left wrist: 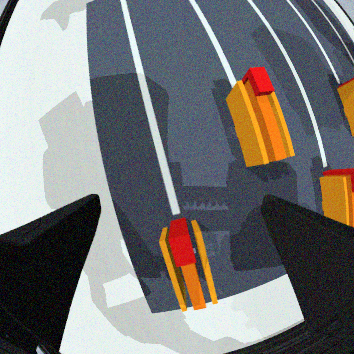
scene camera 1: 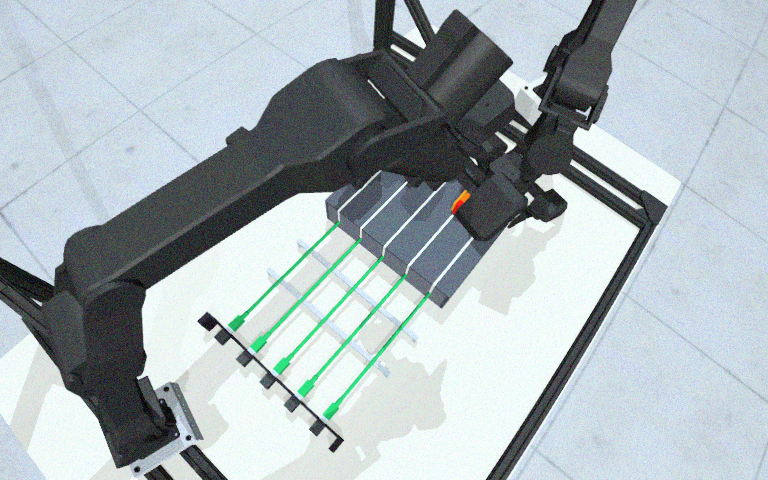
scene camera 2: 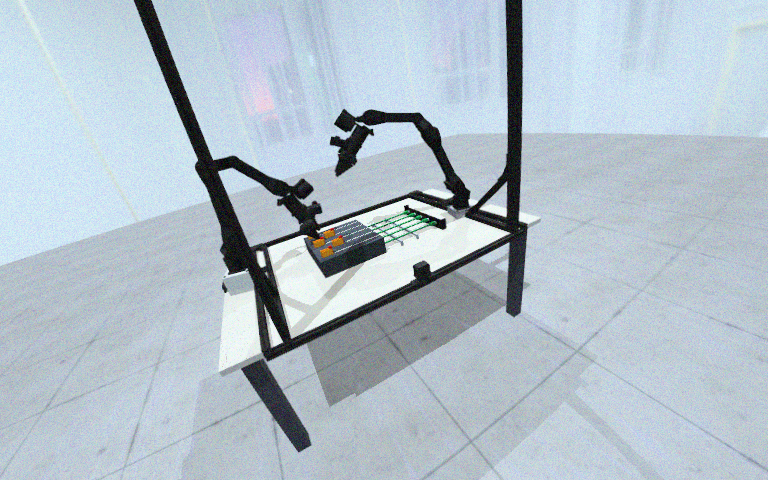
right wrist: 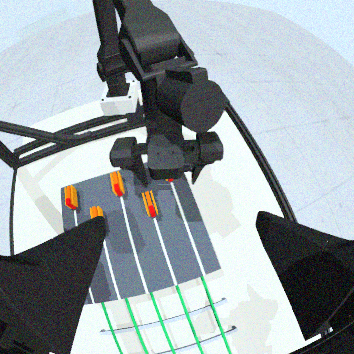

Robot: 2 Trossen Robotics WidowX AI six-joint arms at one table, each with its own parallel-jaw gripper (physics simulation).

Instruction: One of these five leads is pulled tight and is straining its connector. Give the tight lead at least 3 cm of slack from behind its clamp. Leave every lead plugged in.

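Frame: origin at the left arm's base, x ahead, y left, z up, level; millimetres.
Seen in the pictures: left gripper, fingertip midpoint: [left wrist: 183, 203] [scene camera 2: 320, 234] [right wrist: 169, 184]; right gripper, fingertip midpoint: [scene camera 1: 473, 166] [scene camera 2: 336, 174] [right wrist: 182, 222]; left arm's base at its link origin: [scene camera 1: 551, 94] [scene camera 2: 239, 268] [right wrist: 118, 89]; right arm's base at its link origin: [scene camera 1: 152, 428] [scene camera 2: 461, 207].
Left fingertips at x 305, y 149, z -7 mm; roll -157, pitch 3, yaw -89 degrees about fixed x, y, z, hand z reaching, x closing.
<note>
Pixels of each thing's top centre, then the offset from my left fingertips to it. "pt": a spot on its surface instead.
- nearest clamp at its top centre: [left wrist: 182, 250] dx -15, dy +1, dz +26 mm
- outermost white lead at a spot on its surface: [left wrist: 150, 110] pt dx +49, dy +20, dz -3 mm
- second clamp at its top centre: [left wrist: 268, 116] [scene camera 1: 464, 199] [right wrist: 148, 201] dx +42, dy -37, dz +20 mm
- black connector rack at a spot on its surface: [scene camera 1: 275, 380] pt dx +466, dy +44, dz -46 mm
Five leads run white over the dark block [scene camera 1: 396, 215] [left wrist: 195, 150] and green to connectors plugged into a black rack; all look straight, and I cannot tell which is tight. Orange clamps with red tabs sit on the block. My left gripper [left wrist: 183, 203] [scene camera 2: 310, 230] is open and empty above the block's end; its fingertips stand wide on either side of the nearest clamp [left wrist: 181, 245], on the outermost white lead [left wrist: 150, 110]. A second clamp [left wrist: 260, 125] stands beside it. My right gripper [right wrist: 182, 222] [scene camera 2: 338, 171] is open and empty, high above the table.
The black connector rack [scene camera 1: 275, 380] stands at the lower left in scene camera 1. Two pale bars [scene camera 1: 364, 290] [scene camera 1: 328, 322] cross under the green leads. Other clamps [right wrist: 71, 196] [right wrist: 117, 183] stand near the left gripper. My right arm [scene camera 1: 220, 186] reaches over the block.
</note>
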